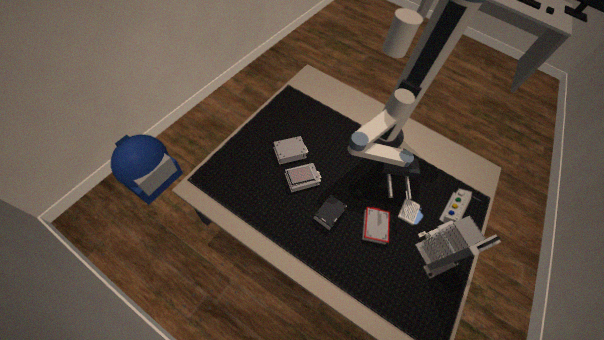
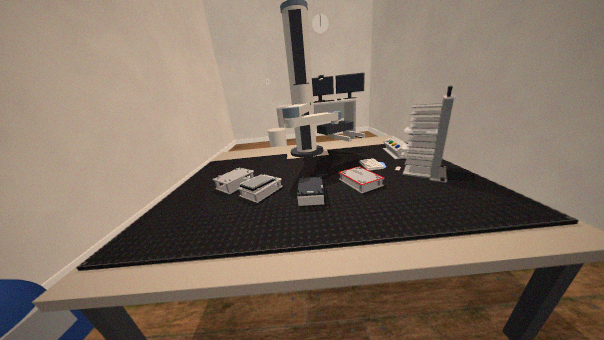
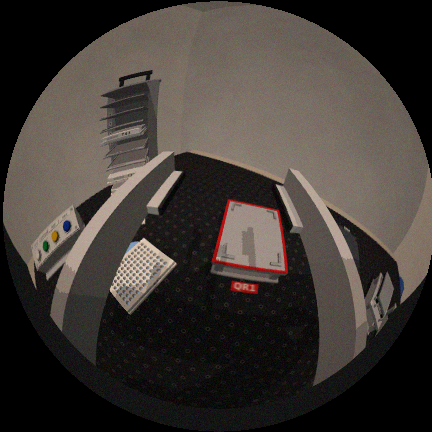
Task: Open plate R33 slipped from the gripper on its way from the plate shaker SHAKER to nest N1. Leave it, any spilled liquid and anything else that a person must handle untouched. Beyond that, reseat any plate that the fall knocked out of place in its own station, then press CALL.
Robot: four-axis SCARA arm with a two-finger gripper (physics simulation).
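Where they show: gripper, between the fingertips: (image 1: 400, 198) (image 2: 357, 137) (image 3: 230, 168); arm's base, origin of its link: (image 1: 383, 134) (image 2: 307, 151).
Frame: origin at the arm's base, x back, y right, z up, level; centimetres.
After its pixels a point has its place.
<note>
A white well plate (image 1: 410, 212) {z 2.5, x -42.5, y -34.2 cm} (image 2: 372, 163) {z 2.4, x -42.0, y -34.1 cm} (image 3: 142, 275) {z 2.6, x -42.4, y -31.7 cm} lies on the dark mat, with a blue patch of liquid (image 1: 419, 216) (image 2: 382, 165) {z 2.7, x -46.6, y -37.6 cm} (image 3: 133, 247) {z 2.8, x -44.8, y -37.4 cm} showing at its edge. My gripper (image 1: 400, 197) {z 19.8, x -50.1, y -23.0 cm} (image 2: 355, 137) {z 19.8, x -50.1, y -23.0 cm} (image 3: 230, 168) {z 19.8, x -50.1, y -23.0 cm} is shut to its narrow setting with nothing between its separated fingers, above the mat near this plate. A plate with pinkish wells (image 1: 302, 174) {z 7.6, x -60.6, y 24.0 cm} (image 2: 258, 182) {z 7.7, x -63.5, y 23.7 cm} rests on a light station; I cannot tell whether it is fully seated. The button box (image 1: 456, 205) {z 8.5, x -27.5, y -52.7 cm} (image 2: 394, 146) {z 7.8, x -32.5, y -50.9 cm} (image 3: 57, 240) {z 7.1, x -27.9, y -51.3 cm} has white, green, yellow and blue buttons; their labels are unreadable.
A red-edged station (image 1: 376, 225) {z 5.3, x -61.5, y -21.4 cm} (image 2: 361, 176) {z 5.3, x -62.5, y -21.5 cm} (image 3: 251, 237) {z 5.3, x -58.7, y -21.1 cm} labelled QR1 stands beside the fallen plate. A dark-topped device (image 1: 330, 212) {z 6.8, x -69.9, y 1.1 cm} (image 2: 310, 186) {z 6.8, x -70.1, y 1.5 cm} and a light station (image 1: 291, 148) {z 6.9, x -50.0, y 38.3 cm} (image 2: 233, 178) {z 6.9, x -54.3, y 37.8 cm} stand farther left. A tall rack (image 2: 442, 137) {z 19.9, x -64.3, y -53.1 cm} (image 3: 153, 115) {z 23.5, x -62.7, y -52.1 cm} holds plates near the button box.
</note>
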